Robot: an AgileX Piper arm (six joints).
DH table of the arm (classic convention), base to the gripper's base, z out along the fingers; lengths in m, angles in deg. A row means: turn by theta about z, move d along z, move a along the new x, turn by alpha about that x. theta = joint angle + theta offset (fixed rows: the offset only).
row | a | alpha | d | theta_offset
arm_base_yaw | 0 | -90 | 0.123 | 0
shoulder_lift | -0.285 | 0 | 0 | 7.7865
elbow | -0.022 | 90 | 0 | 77.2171
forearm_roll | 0 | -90 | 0.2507 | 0
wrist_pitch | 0 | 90 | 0 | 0
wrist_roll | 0 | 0 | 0.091 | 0
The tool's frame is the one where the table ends.
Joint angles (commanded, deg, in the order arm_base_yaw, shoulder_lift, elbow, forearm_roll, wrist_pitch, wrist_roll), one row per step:
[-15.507 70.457 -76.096 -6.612 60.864 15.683]
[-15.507 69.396 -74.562 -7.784 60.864 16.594]
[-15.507 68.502 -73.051 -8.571 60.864 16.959]
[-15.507 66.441 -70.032 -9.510 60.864 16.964]
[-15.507 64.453 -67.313 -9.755 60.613 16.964]
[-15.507 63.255 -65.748 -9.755 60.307 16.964]
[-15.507 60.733 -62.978 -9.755 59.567 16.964]
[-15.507 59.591 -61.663 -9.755 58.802 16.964]
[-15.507 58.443 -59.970 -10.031 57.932 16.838]
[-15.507 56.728 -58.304 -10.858 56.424 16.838]
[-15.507 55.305 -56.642 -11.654 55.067 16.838]
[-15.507 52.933 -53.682 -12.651 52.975 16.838]
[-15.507 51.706 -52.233 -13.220 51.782 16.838]
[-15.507 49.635 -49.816 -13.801 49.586 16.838]
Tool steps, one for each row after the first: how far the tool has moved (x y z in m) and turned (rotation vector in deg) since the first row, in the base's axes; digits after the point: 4 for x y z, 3 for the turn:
[-0.0055 -0.0002 -0.0034 -0.453 0.513 -0.908]
[-0.0100 0.0000 -0.0075 -0.831 1.209 -1.322]
[-0.0201 0.0014 -0.0149 -1.477 2.372 -1.472]
[-0.0291 0.0036 -0.0213 -1.594 2.903 -1.461]
[-0.0343 0.0051 -0.0248 -1.585 2.967 -1.409]
[-0.0448 0.0081 -0.0298 -1.727 2.504 -1.294]
[-0.0490 0.0094 -0.0321 -1.894 1.945 -1.178]
[-0.0532 0.0103 -0.0363 -2.331 1.753 -0.975]
[-0.0591 0.0111 -0.0379 -3.554 0.491 -0.842]
[-0.0640 0.0116 -0.0407 -4.631 -0.355 -0.699]
[-0.0721 0.0130 -0.0470 -6.012 -1.503 -0.407]
[-0.0760 0.0136 -0.0498 -6.829 -2.265 -0.226]
[-0.0823 0.0152 -0.0545 -7.899 -3.850 0.159]

